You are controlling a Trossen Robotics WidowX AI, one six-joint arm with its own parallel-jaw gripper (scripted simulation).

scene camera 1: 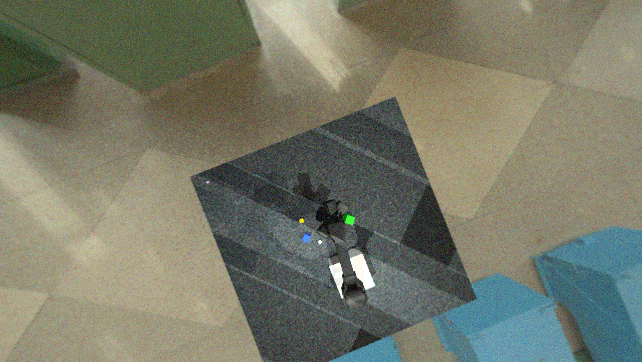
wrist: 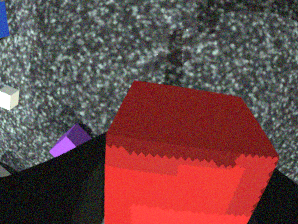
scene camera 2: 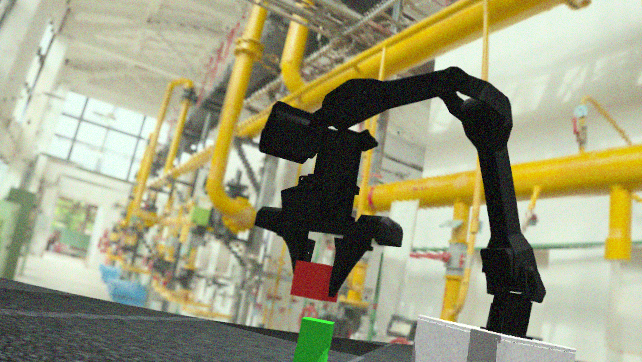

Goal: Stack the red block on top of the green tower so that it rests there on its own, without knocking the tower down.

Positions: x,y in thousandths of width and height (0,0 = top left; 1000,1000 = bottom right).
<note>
My gripper (scene camera 2: 490,811) carries a red block (scene camera 2: 484,775).
The red block also shows in the wrist view (wrist: 569,658). My gripper is seen too in the wrist view (wrist: 602,650).
</note>
